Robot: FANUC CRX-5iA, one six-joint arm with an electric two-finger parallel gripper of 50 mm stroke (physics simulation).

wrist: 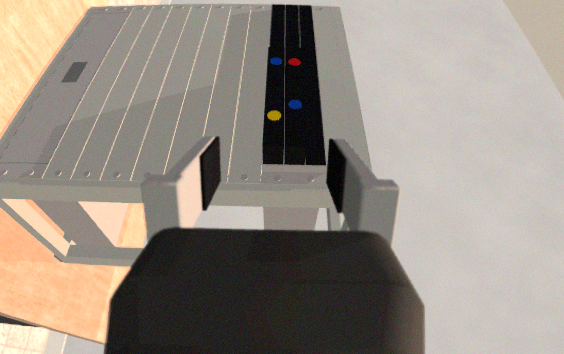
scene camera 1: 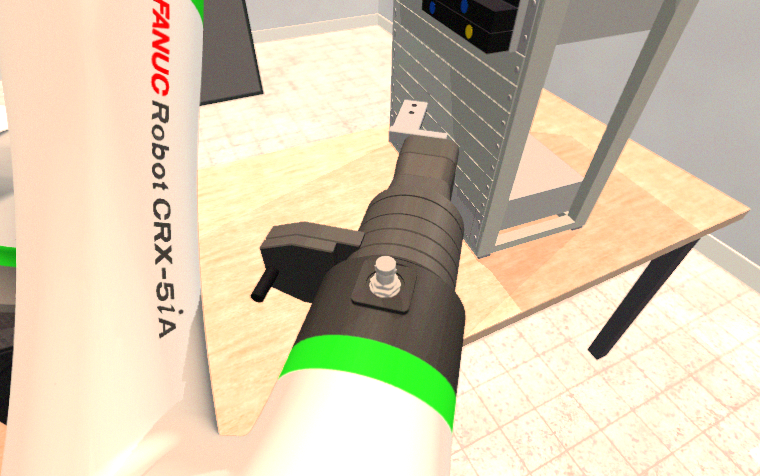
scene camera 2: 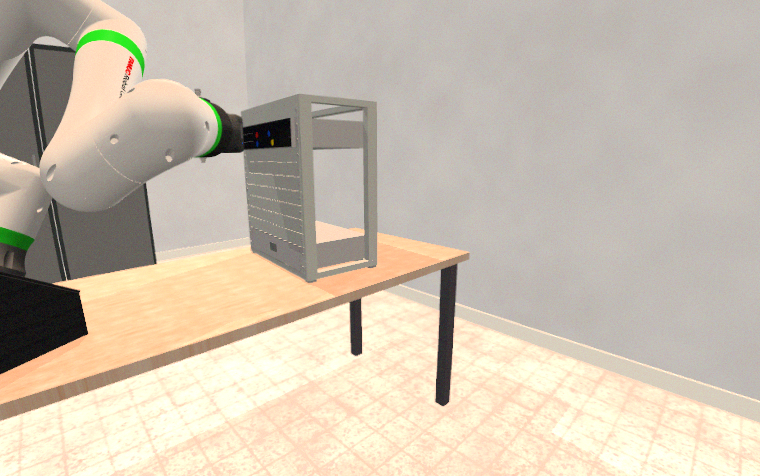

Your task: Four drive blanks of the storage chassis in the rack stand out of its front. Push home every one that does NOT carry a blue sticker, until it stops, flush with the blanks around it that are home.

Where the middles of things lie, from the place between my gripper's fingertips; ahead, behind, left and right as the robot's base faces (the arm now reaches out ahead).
Now: hand 300 mm short of the grey rack (scene camera 1: 505, 177), 460 mm to the right of it and 160 mm above it.
